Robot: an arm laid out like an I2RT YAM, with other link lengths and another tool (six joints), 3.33 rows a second.
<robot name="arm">
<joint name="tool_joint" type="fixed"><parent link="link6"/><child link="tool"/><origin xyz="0.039 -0.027 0.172" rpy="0 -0.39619 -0.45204"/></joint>
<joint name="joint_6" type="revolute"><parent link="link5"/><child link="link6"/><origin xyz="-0.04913 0 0.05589" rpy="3.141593 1.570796 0"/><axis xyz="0 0 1"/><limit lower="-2.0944" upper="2.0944"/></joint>
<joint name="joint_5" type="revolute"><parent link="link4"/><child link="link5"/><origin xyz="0.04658 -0.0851 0.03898" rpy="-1.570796 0 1.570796"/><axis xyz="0 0 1"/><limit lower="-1.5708" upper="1.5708"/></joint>
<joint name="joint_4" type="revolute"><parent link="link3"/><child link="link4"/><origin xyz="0.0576 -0.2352 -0.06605" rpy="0 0 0"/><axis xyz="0 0 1"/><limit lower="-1.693" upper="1.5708"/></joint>
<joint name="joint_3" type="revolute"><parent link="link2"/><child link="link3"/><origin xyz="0.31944 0 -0.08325" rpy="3.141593 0 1.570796"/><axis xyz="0 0 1"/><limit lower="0" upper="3.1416"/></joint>
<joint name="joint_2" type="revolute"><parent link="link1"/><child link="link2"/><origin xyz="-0.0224 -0.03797 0.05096" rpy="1.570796 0 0"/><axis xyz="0 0 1"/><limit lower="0" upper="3.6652"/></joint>
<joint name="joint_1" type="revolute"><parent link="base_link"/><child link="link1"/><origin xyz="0 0 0.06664" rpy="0 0 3.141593"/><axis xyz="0 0 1"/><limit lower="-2.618" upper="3.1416"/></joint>
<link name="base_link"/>
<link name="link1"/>
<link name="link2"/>
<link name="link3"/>
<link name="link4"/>
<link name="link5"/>
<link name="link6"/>
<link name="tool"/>
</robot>
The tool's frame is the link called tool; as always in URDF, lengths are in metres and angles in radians.
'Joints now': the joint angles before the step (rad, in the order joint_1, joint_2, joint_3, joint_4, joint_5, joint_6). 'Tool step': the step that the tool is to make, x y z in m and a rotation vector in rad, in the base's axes. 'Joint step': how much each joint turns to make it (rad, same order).
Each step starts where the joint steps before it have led.
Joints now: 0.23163, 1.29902, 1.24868, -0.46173, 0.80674, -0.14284
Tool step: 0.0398, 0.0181, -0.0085, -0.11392, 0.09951, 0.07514
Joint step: 0.00313, 0.12645, 0.09776, 0.02012, -0.01930, -0.16018
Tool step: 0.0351, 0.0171, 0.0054, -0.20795, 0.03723, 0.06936
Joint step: 0.02516, 0.08311, 0.01605, 0.18274, 0.04667, -0.27907
